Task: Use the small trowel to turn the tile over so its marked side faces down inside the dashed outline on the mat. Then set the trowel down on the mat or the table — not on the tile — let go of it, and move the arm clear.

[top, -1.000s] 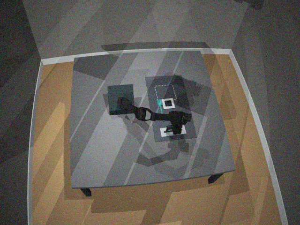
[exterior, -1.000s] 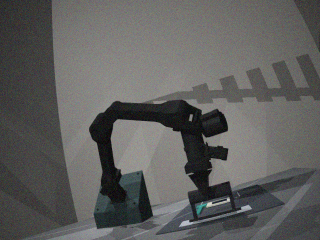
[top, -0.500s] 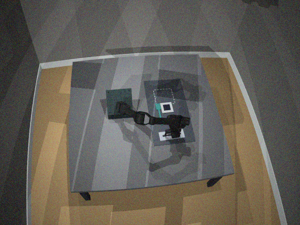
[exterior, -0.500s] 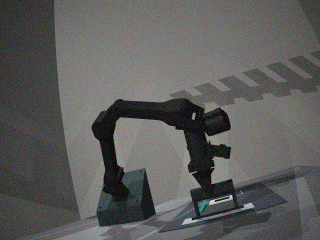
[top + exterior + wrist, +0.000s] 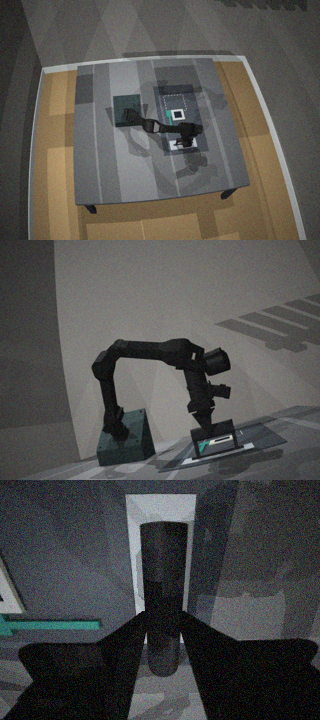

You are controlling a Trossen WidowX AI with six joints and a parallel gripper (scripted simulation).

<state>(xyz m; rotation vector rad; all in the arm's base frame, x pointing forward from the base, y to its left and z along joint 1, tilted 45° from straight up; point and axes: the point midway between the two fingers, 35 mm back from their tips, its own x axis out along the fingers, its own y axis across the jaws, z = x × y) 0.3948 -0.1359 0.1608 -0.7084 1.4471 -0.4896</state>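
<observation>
Right now the dark mat is 24 cm to the left of my gripper tip and 8 cm below it. Also, from my gripper tip: teal T-shaped trowel (8 cm behind, 22 cm to the left, 6 cm below); then tile (1 cm behind, 26 cm to the left, 6 cm below).
</observation>
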